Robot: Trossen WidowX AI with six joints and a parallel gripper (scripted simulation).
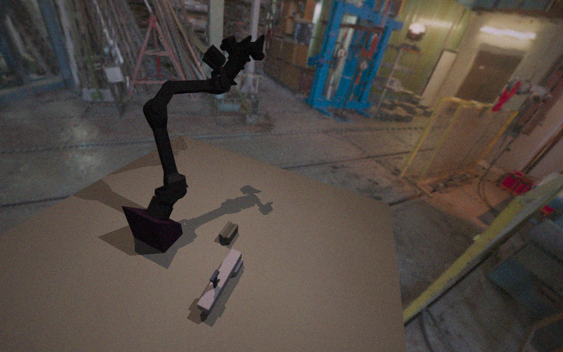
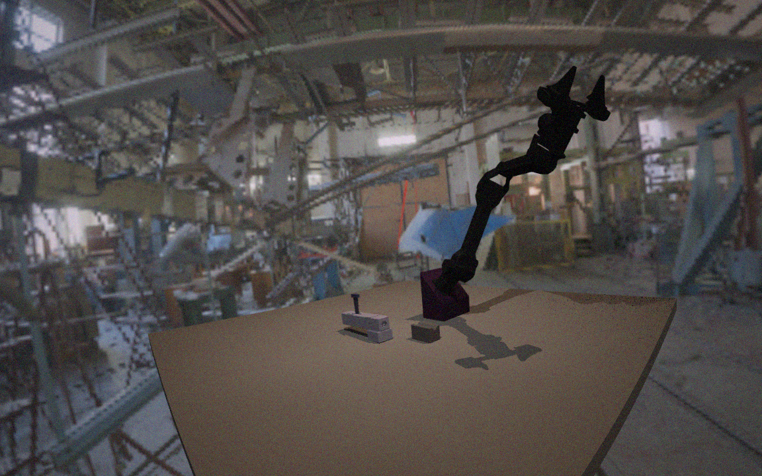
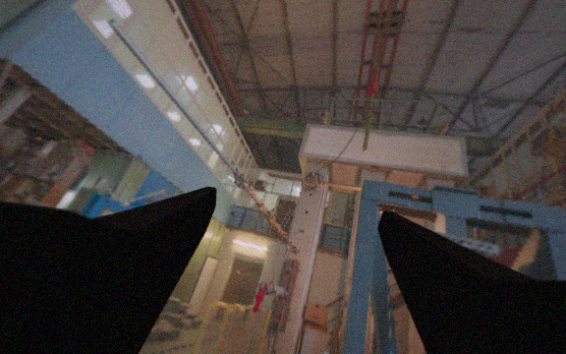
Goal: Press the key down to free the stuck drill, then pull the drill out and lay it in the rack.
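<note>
Right now the dark key is 190 mm ahead of my gripper tip, 660 mm to the right of it and 540 mm below it. Round my gripper tip: light-grey holder block (190 mm ahead, 620 mm to the right, 590 mm below); drill (190 mm ahead, 600 mm to the right, 580 mm below); rack (130 mm ahead, 450 mm to the right, 600 mm below).
</note>
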